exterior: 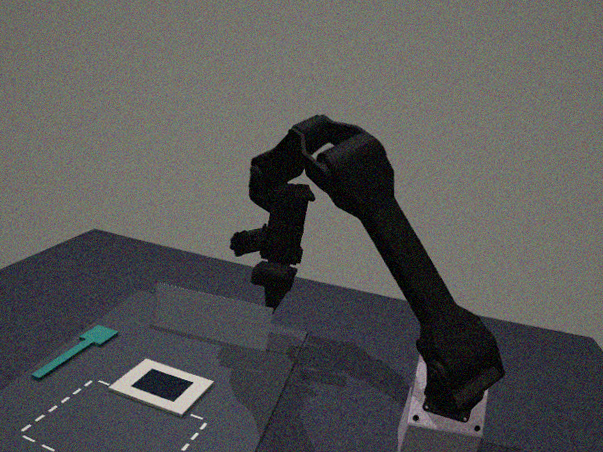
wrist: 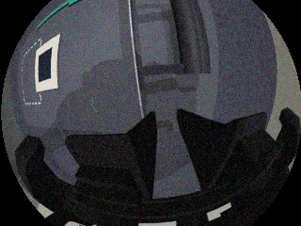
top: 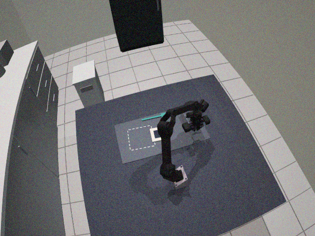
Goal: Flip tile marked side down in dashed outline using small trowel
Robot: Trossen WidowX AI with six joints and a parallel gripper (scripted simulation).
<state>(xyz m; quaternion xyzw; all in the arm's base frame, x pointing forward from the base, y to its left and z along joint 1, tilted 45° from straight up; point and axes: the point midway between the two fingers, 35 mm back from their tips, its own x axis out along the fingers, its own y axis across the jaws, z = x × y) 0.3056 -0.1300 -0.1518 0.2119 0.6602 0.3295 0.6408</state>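
Now: the trowel 12 cm ahead of my gripper tip, 1 cm to the left of it and 3 cm below it. The rest, counted from my gripper tip: teal flat tool 23 cm ahead, 22 cm to the left, 6 cm below; then tile 8 cm ahead, 25 cm to the left, 6 cm below.
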